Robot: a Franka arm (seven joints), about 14 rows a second.
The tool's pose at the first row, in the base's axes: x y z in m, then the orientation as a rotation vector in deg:
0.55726, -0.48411, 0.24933, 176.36, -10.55, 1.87
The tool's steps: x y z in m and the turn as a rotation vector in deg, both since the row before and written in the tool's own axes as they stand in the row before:
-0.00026, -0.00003, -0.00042, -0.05, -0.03, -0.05
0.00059, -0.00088, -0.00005, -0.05, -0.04, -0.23
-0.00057, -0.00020, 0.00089, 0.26, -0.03, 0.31
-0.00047, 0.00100, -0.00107, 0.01, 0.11, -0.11
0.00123, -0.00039, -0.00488, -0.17, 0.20, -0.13
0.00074, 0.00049, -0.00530, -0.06, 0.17, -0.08
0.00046, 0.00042, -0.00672, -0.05, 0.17, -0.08
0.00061, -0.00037, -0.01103, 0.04, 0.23, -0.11
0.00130, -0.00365, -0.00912, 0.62, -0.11, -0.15
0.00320, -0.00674, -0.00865, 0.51, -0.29, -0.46
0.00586, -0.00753, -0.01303, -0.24, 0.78, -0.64
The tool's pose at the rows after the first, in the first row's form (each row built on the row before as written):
0.55700, -0.48402, 0.24974, 176.32, -10.47, 1.82
0.55769, -0.48321, 0.24975, 176.29, -10.12, 1.74
0.55716, -0.48300, 0.24884, 176.53, -10.61, 1.73
0.55656, -0.48388, 0.24995, 176.54, -10.44, 1.90
0.55774, -0.48336, 0.25483, 176.37, -10.22, 2.18
0.55831, -0.48362, 0.26017, 176.30, -10.09, 2.43
0.55856, -0.48368, 0.26691, 176.24, -9.96, 2.68
0.55891, -0.48270, 0.27791, 176.27, -9.78, 3.03
0.56033, -0.47866, 0.28685, 176.91, -9.57, 2.92
0.56398, -0.47187, 0.29528, 177.47, -8.88, 2.50
0.57022, -0.46443, 0.30818, 177.21, -7.86, 3.66

